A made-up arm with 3 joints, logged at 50 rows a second.
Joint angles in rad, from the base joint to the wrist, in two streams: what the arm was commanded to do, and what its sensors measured. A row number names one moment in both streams.
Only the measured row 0 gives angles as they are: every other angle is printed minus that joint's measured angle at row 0.
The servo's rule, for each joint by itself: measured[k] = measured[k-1] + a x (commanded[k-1-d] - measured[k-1]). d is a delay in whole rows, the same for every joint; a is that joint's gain. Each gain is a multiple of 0.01, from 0.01 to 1. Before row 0 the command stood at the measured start. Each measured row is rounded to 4 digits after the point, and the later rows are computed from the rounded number. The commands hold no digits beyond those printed.
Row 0, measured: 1.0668, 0.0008, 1.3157
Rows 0 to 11, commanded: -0.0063, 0.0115, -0.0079; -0.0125, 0.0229, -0.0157; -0.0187, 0.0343, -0.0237; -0.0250, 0.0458, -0.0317; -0.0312, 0.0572, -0.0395; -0.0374, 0.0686, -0.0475; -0.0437, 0.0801, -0.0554; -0.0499, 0.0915, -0.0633; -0.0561, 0.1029, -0.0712; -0.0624, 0.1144, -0.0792; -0.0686, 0.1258, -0.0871; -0.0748, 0.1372, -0.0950
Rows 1 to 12, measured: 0.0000, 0.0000, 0.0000; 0.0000, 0.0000, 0.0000; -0.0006, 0.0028, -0.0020; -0.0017, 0.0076, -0.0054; -0.0032, 0.0140, -0.0100; -0.0052, 0.0216, -0.0154; -0.0075, 0.0301, -0.0214; -0.0102, 0.0393, -0.0279; -0.0132, 0.0491, -0.0348; -0.0165, 0.0593, -0.0419; -0.0201, 0.0698, -0.0492; -0.0239, 0.0805, -0.0567
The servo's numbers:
d 2
a 0.09 0.24 0.25

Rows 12 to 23, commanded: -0.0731, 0.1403, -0.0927; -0.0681, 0.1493, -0.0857; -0.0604, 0.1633, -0.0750; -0.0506, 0.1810, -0.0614; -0.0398, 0.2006, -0.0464; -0.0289, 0.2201, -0.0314; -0.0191, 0.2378, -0.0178; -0.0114, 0.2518, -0.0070; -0.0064, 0.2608, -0.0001; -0.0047, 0.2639, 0.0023; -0.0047, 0.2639, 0.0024; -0.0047, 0.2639, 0.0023
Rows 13 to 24, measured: -0.0279, 0.0914, -0.0643; -0.0321, 0.1024, -0.0720; -0.0358, 0.1115, -0.0772; -0.0387, 0.1206, -0.0793; -0.0407, 0.1308, -0.0782; -0.0416, 0.1428, -0.0740; -0.0414, 0.1567, -0.0671; -0.0403, 0.1719, -0.0582; -0.0384, 0.1877, -0.0481; -0.0360, 0.2031, -0.0378; -0.0333, 0.2169, -0.0284; -0.0307, 0.2282, -0.0207
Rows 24 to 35, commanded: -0.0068, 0.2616, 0.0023; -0.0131, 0.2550, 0.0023; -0.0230, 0.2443, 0.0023; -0.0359, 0.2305, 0.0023; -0.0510, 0.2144, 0.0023; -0.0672, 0.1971, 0.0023; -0.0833, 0.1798, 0.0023; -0.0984, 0.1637, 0.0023; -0.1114, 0.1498, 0.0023; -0.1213, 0.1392, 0.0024; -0.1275, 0.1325, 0.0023; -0.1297, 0.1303, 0.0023
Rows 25 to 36, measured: -0.0284, 0.2368, -0.0149; -0.0263, 0.2433, -0.0106; -0.0245, 0.2477, -0.0074; -0.0235, 0.2495, -0.0050; -0.0235, 0.2483, -0.0032; -0.0246, 0.2440, -0.0018; -0.0270, 0.2369, -0.0008; -0.0306, 0.2273, 0.0000; -0.0353, 0.2159, 0.0006; -0.0410, 0.2034, 0.0010; -0.0473, 0.1905, 0.0013; -0.0540, 0.1782, 0.0016
